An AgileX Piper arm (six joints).
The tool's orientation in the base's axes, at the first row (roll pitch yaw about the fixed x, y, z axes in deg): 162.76, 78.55, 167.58
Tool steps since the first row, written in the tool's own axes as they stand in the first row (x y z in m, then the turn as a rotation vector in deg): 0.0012, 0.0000, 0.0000, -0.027, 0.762, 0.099; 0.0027, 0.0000, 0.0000, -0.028, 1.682, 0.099; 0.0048, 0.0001, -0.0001, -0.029, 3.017, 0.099; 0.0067, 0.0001, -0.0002, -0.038, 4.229, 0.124; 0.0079, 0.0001, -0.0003, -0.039, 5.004, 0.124; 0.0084, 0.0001, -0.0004, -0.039, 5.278, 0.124; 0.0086, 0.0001, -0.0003, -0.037, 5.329, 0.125; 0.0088, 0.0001, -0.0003, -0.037, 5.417, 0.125; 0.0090, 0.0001, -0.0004, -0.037, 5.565, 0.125; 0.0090, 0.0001, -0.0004, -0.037, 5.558, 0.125; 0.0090, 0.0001, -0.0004, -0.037, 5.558, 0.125; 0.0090, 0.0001, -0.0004, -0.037, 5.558, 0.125; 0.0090, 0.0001, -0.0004, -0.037, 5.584, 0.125
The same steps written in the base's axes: -0.0002, 0.0001, -0.0012, 0.042, 0.766, 0.053; -0.0005, 0.0001, -0.0026, -0.029, 1.681, 0.108; -0.0010, 0.0003, -0.0047, -0.134, 3.010, 0.187; -0.0015, 0.0004, -0.0065, -0.202, 4.218, 0.263; -0.0018, 0.0004, -0.0077, -0.263, 4.989, 0.309; -0.0020, 0.0004, -0.0082, -0.284, 5.262, 0.325; -0.0020, 0.0004, -0.0084, -0.288, 5.313, 0.326; -0.0020, 0.0004, -0.0086, -0.295, 5.400, 0.331; -0.0021, 0.0004, -0.0087, -0.306, 5.548, 0.340; -0.0021, 0.0004, -0.0087, -0.306, 5.541, 0.340; -0.0021, 0.0004, -0.0087, -0.306, 5.541, 0.340; -0.0021, 0.0004, -0.0087, -0.306, 5.541, 0.340; -0.0021, 0.0004, -0.0087, -0.308, 5.567, 0.341
